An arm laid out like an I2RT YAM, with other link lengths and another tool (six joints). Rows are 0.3 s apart.
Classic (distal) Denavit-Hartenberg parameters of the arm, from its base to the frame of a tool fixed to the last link. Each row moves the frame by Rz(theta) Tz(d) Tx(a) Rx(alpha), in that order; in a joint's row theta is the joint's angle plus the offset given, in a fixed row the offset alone. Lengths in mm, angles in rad.
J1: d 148.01, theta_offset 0, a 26.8, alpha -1.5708
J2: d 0, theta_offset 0, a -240.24, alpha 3.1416
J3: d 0, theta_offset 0.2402, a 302.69, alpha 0
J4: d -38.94, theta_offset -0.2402, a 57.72, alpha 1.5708
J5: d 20.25, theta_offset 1.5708, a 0, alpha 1.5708
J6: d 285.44, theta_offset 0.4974, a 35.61, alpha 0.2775
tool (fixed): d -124.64, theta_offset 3.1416, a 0, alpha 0
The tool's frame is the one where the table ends.
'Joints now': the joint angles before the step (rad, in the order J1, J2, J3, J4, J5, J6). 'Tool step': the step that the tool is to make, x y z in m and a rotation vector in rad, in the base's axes. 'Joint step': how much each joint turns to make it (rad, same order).
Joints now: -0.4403, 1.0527, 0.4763, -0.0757, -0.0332, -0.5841
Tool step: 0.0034, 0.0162, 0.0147, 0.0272, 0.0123, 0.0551
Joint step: 0.0328, -0.0333, 0.0449, -0.1006, -0.0297, 0.0018
